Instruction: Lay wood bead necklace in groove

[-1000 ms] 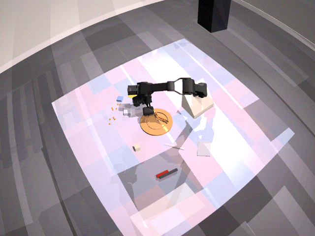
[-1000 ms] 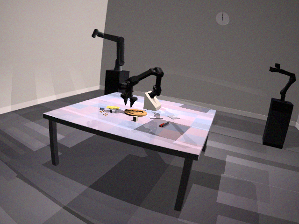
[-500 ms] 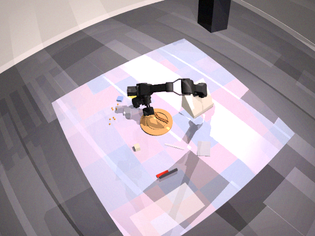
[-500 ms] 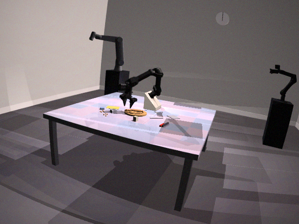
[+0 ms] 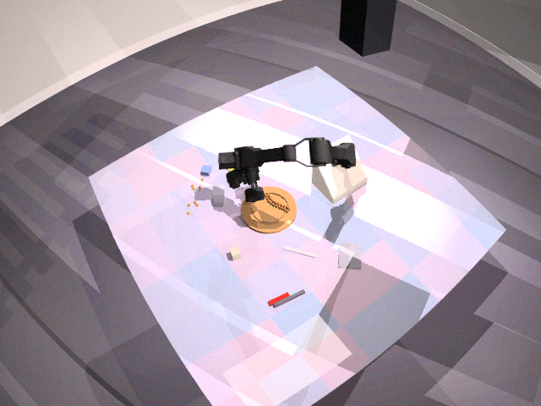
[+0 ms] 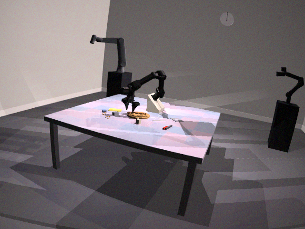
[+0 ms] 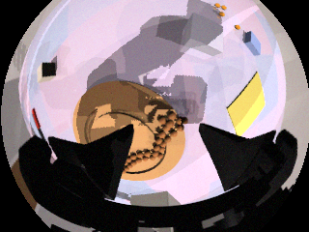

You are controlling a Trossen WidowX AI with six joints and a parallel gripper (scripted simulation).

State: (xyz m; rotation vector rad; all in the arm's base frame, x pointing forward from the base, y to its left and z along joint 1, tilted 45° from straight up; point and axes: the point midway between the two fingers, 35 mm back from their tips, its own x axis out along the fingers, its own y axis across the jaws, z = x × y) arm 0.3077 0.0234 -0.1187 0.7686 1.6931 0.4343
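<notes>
Right now my gripper tip is 3 cm past the round bead board, 8 cm to the right of it and 2 cm above it. Round my gripper tip: white block 10 cm ahead, 8 cm to the right, 2 cm below; blue block 10 cm ahead, 21 cm to the right, 2 cm below; yellow sheet 3 cm behind, 18 cm to the right, 3 cm below.
</notes>
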